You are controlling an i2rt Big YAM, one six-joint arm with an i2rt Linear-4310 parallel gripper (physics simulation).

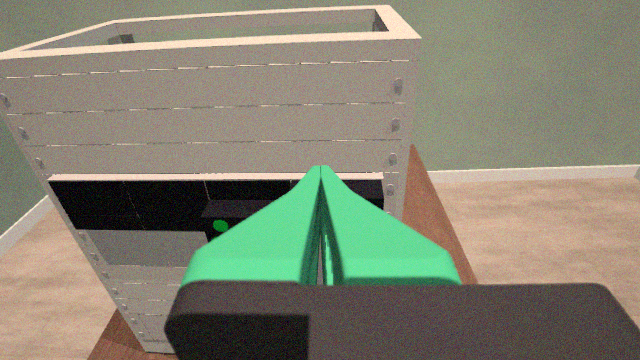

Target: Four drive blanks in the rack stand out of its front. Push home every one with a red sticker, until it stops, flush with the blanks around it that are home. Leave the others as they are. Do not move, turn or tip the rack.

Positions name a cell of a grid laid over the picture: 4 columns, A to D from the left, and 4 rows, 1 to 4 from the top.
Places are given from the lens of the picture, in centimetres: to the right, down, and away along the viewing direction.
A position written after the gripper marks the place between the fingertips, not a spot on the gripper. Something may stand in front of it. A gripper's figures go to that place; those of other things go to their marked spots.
gripper (C2): 0, 0, 13
grey rack (A2): -22, -4, 41
